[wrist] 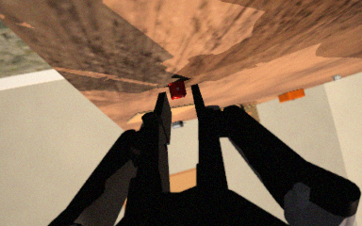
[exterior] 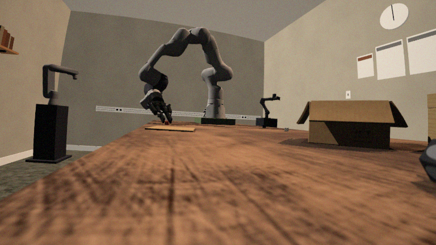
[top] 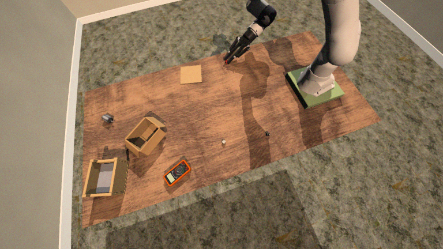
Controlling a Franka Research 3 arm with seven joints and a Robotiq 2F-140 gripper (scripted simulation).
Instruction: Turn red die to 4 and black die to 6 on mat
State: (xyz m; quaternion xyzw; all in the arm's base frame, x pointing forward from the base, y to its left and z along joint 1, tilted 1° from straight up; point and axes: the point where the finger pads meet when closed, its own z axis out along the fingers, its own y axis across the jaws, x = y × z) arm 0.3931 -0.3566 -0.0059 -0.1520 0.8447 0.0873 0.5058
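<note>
The red die is 20 mm ahead of my hand, 10 mm to the left of it and 30 mm below it. Round my hand: tan mat (280 mm ahead, 30 mm to the left, 30 mm below); then white die (210 mm ahead, 530 mm to the left, 30 mm below); then black die (40 mm behind, 560 mm to the left, 30 mm below).
</note>
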